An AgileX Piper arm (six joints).
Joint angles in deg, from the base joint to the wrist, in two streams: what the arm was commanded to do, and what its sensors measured. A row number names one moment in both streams.
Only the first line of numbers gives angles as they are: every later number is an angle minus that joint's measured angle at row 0.
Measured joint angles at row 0:
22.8, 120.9, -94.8, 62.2, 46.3, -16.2
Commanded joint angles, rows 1 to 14:
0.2, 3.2, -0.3, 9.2, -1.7, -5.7
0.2, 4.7, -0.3, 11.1, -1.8, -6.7
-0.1, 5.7, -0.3, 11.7, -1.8, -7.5
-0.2, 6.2, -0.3, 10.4, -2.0, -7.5
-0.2, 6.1, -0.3, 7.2, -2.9, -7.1
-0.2, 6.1, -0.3, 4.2, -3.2, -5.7
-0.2, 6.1, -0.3, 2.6, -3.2, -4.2
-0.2, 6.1, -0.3, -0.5, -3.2, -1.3
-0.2, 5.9, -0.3, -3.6, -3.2, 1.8
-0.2, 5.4, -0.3, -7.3, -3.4, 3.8
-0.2, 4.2, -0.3, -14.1, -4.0, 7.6
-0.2, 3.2, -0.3, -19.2, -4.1, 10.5
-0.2, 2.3, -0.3, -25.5, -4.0, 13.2
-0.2, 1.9, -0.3, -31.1, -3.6, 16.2
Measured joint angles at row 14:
-0.2, 3.1, 0.0, -23.5, -4.0, 12.1
